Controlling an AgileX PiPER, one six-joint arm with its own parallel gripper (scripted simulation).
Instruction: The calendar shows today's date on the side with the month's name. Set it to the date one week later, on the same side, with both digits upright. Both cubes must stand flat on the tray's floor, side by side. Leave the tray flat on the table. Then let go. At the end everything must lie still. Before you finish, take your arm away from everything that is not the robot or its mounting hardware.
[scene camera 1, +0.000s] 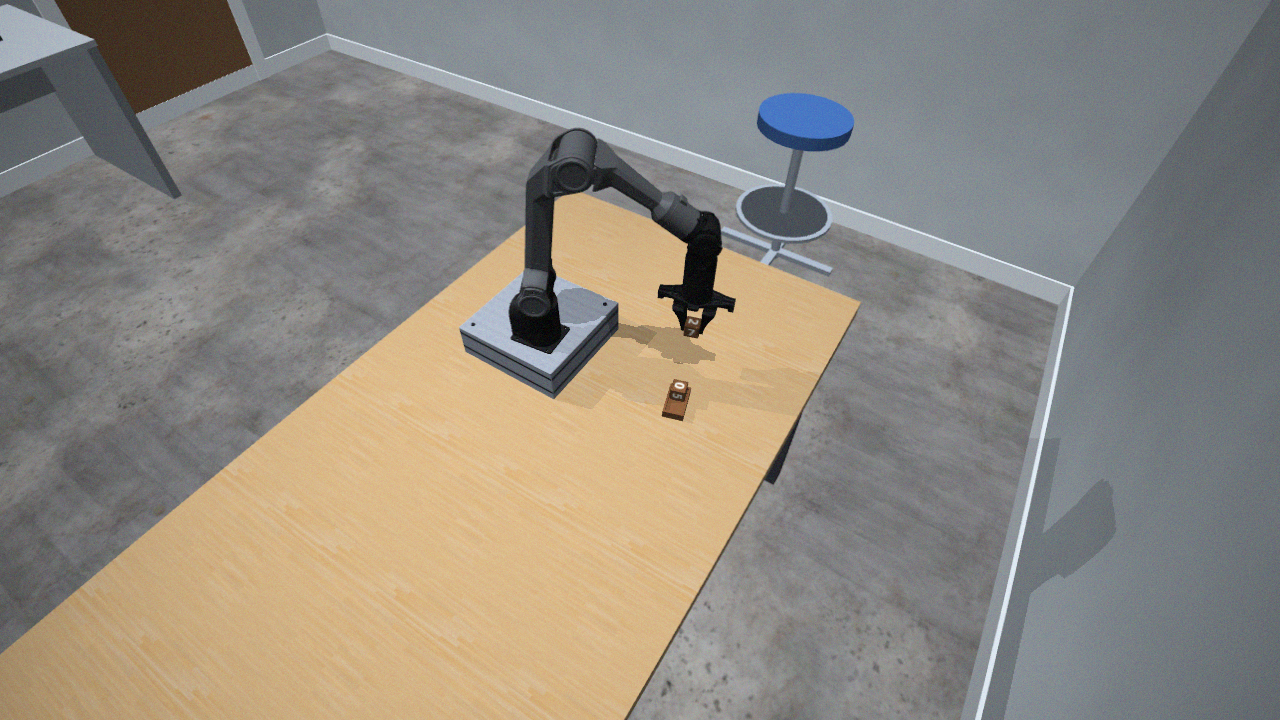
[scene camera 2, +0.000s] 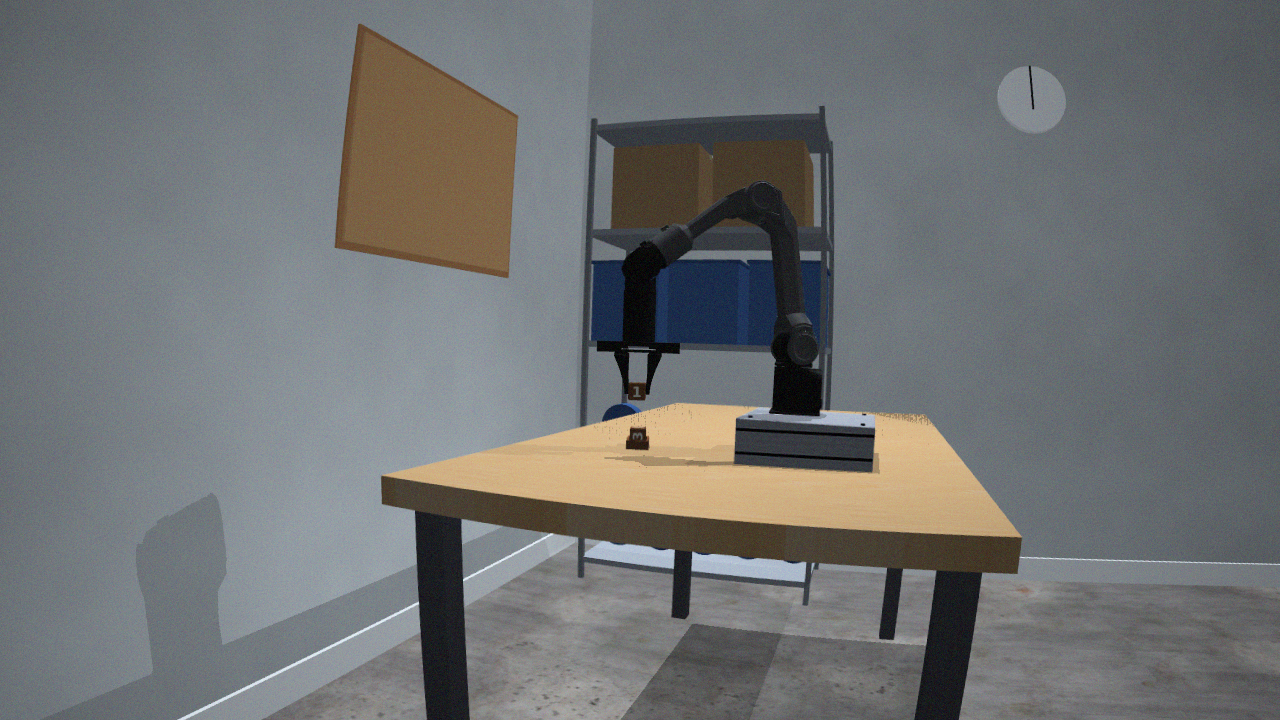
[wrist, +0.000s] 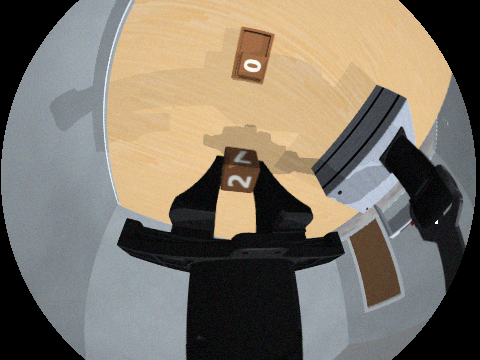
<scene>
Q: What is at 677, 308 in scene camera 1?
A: My gripper.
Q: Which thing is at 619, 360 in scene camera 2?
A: My gripper.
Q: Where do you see a brown tray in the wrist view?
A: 254, 41
</scene>
